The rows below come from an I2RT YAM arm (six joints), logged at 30 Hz.
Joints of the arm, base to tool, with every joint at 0 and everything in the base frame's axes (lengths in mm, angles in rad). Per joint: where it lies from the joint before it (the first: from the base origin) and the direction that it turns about. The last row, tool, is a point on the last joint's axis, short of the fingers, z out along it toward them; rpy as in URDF.
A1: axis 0 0 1 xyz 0 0 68
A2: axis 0 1 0 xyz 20 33.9 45.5
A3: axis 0 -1 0 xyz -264 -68.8 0
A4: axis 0 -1 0 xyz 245 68.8 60
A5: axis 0 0 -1 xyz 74 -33.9 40.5
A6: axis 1 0 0 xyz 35.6 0 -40.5
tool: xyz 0 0 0 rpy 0 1.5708 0
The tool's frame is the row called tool.
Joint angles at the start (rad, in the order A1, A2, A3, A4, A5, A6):
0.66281, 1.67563, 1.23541, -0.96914, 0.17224, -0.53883
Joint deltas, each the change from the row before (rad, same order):
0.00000, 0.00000, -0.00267, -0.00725, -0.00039, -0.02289
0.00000, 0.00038, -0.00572, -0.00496, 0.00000, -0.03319
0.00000, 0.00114, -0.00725, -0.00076, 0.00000, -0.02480
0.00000, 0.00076, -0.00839, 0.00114, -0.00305, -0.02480
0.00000, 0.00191, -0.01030, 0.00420, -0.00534, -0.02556
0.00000, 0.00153, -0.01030, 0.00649, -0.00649, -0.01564
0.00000, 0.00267, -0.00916, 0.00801, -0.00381, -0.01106
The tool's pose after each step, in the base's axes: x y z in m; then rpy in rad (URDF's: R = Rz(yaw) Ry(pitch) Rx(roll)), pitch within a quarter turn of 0, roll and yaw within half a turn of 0. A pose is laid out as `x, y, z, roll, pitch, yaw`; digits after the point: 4 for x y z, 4 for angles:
0.2490, 0.1867, 0.2174, -2.9161, 0.0377, -1.9259
0.2479, 0.1858, 0.2157, -2.9211, 0.0210, -1.8937
0.2470, 0.1851, 0.2135, -2.9259, 0.0081, -1.8695
0.2460, 0.1845, 0.2111, -2.9329, -0.0019, -1.8449
0.2451, 0.1840, 0.2079, -2.9421, -0.0102, -1.8192
0.2442, 0.1836, 0.2049, -2.9507, -0.0135, -1.8030
0.2438, 0.1834, 0.2019, -2.9562, -0.0161, -1.7917

